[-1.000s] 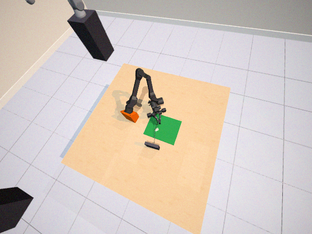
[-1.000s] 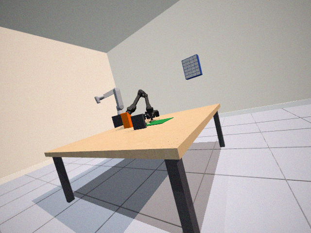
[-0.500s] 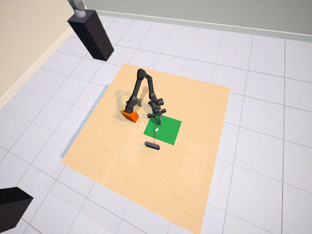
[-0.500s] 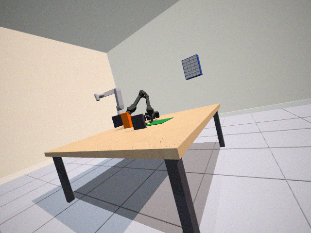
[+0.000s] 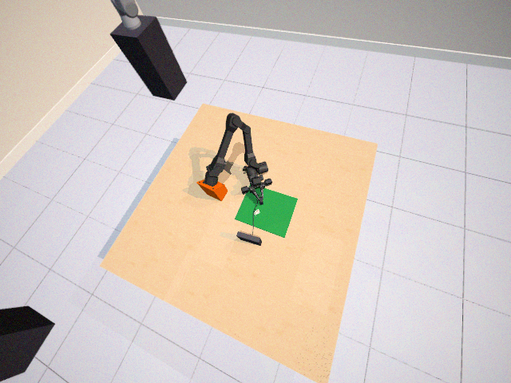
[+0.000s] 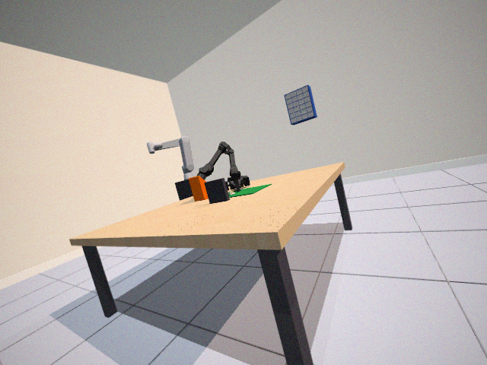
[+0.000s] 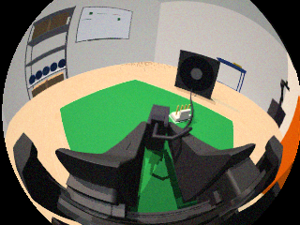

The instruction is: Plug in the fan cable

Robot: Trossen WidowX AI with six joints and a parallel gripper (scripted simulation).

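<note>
Right now the black fan plug is 10 mm to the right of my gripper tip and 10 mm below it. From my gripper tip the other things lie so: green board: 50 mm below, 40 mm to the right, 40 mm ahead; four-pin fan header: 70 mm to the right, 30 mm below; black fan: 230 mm to the right, 30 mm above, 20 mm ahead.
</note>
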